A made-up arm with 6 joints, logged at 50 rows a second.
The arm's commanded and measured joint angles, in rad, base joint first. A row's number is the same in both.
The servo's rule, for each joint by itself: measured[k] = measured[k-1] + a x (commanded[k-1-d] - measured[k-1]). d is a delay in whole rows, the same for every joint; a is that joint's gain. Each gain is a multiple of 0.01, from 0.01 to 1. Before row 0 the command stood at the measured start. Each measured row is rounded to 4 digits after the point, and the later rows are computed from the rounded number. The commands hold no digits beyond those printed.
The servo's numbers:
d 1
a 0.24 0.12 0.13 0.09 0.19 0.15
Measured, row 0:
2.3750 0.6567 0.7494 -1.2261 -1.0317 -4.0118
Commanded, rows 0 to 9:
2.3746 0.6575 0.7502 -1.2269 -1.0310 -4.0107
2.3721 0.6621 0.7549 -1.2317 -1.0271 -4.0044
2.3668 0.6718 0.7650 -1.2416 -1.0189 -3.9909
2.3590 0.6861 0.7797 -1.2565 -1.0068 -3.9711
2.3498 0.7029 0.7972 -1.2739 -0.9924 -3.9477
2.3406 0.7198 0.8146 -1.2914 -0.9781 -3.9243
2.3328 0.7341 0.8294 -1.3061 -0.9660 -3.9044
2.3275 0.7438 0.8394 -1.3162 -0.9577 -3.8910
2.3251 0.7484 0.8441 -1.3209 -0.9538 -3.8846
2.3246 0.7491 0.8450 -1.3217 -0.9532 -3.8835
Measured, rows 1 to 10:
2.3750 0.6567 0.7494 -1.2261 -1.0317 -4.0118
2.3749 0.6568 0.7495 -1.2262 -1.0316 -4.0116
2.3742 0.6574 0.7502 -1.2267 -1.0307 -4.0105
2.3724 0.6591 0.7521 -1.2280 -1.0285 -4.0076
2.3692 0.6623 0.7557 -1.2306 -1.0244 -4.0021
2.3645 0.6672 0.7611 -1.2345 -1.0183 -3.9939
2.3588 0.6735 0.7681 -1.2396 -1.0107 -3.9835
2.3526 0.6808 0.7761 -1.2456 -1.0022 -3.9716
2.3466 0.6884 0.7843 -1.2520 -0.9937 -3.9595
2.3414 0.6956 0.7921 -1.2582 -0.9861 -3.9483

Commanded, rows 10 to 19:
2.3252 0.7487 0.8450 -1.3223 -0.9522 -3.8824
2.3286 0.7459 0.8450 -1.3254 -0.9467 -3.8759
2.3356 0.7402 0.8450 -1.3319 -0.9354 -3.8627
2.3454 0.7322 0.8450 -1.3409 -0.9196 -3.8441
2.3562 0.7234 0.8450 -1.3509 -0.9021 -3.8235
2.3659 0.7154 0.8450 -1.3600 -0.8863 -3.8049
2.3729 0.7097 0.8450 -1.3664 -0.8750 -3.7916
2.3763 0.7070 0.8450 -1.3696 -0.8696 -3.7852
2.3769 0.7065 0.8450 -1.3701 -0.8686 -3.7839
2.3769 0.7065 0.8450 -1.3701 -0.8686 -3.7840
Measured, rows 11 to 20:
2.3374 0.7020 0.7990 -1.2639 -0.9798 -3.9386
2.3345 0.7076 0.8050 -1.2692 -0.9746 -3.9302
2.3331 0.7122 0.8102 -1.2743 -0.9693 -3.9221
2.3337 0.7156 0.8147 -1.2795 -0.9629 -3.9132
2.3365 0.7176 0.8186 -1.2850 -0.9547 -3.9028
2.3412 0.7183 0.8220 -1.2909 -0.9447 -3.8909
2.3471 0.7180 0.8250 -1.2971 -0.9336 -3.8780
2.3533 0.7170 0.8276 -1.3033 -0.9225 -3.8650
2.3588 0.7158 0.8299 -1.3093 -0.9124 -3.8530
2.3631 0.7147 0.8319 -1.3148 -0.9041 -3.8426

